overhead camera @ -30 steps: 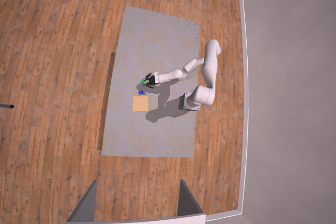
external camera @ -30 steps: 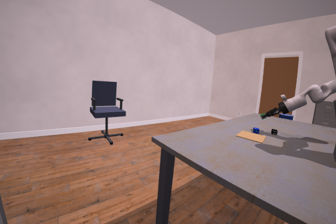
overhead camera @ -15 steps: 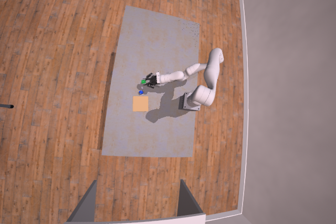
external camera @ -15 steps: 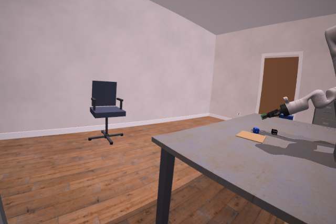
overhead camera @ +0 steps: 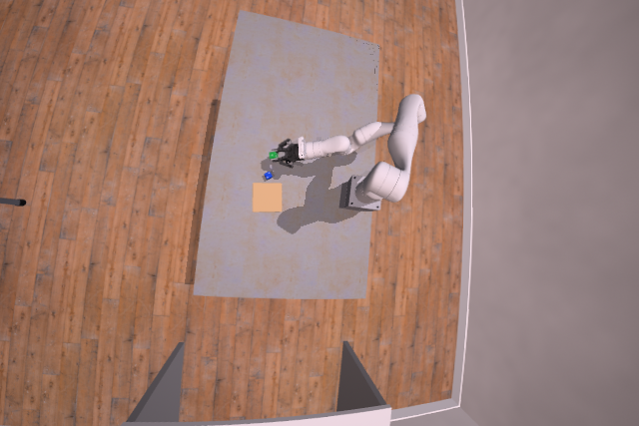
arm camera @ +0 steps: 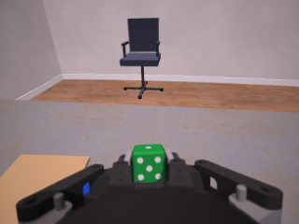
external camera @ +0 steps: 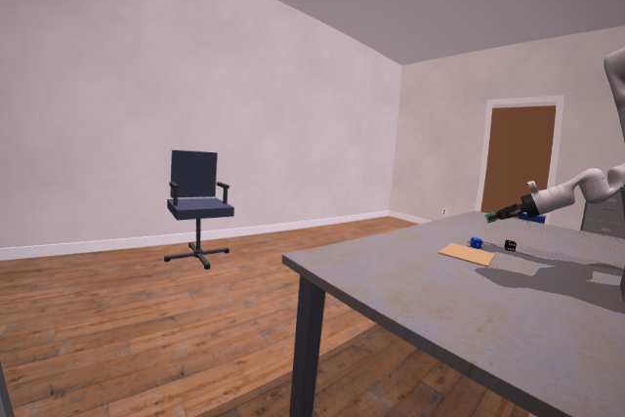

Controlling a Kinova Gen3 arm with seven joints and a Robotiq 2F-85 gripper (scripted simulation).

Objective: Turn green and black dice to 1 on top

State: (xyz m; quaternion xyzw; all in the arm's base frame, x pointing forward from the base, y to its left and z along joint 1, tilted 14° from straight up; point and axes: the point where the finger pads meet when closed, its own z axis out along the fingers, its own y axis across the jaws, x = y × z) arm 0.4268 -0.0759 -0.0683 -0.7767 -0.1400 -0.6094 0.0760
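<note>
Right now my hand is 7 cm past the black die, 2 cm to the left of it and 9 cm above it. The rest, counted from my hand: blue die: 1 cm ahead, 8 cm to the left, 9 cm below; tan mat: 2 cm behind, 19 cm to the left, 10 cm below; green die: right at my hand.
</note>
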